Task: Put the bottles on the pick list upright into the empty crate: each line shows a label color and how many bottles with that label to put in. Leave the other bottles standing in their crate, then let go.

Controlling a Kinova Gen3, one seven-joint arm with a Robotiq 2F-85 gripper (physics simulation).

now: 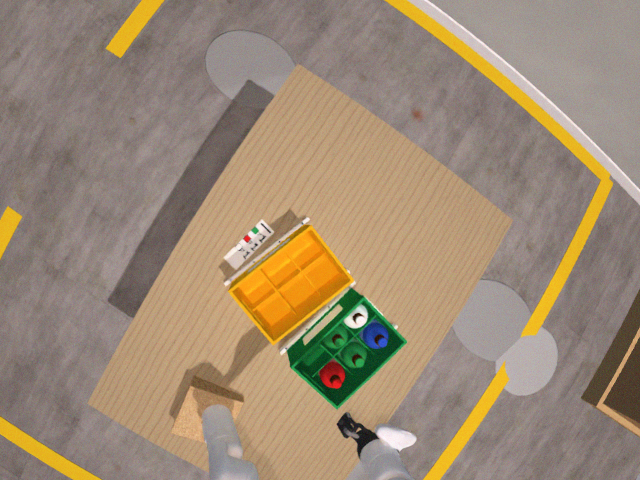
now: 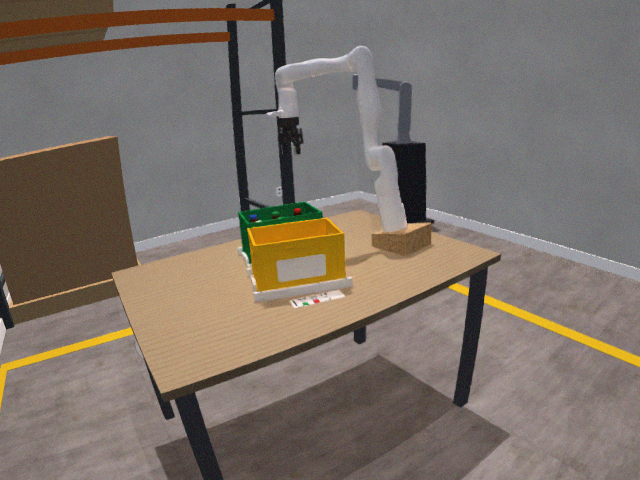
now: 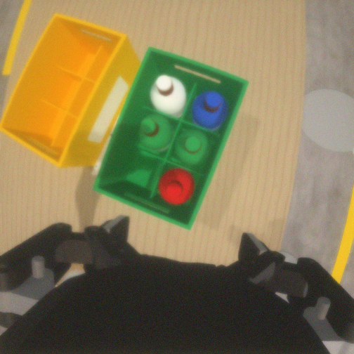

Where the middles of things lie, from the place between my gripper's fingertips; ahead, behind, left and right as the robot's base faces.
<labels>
Now: hand 1 cm short of the red bottle [image 3: 176,185], 3 cm to the right of it and 29 cm above it. Round my hand: white bottle [image 3: 167,94] (19 cm ahead, 6 cm to the left, 29 cm below); then blue bottle [image 3: 209,109] (17 cm ahead, 3 cm to the right, 29 cm below); then pick list [image 1: 261,232] (22 cm ahead, 42 cm to the left, 37 cm below).
</labels>
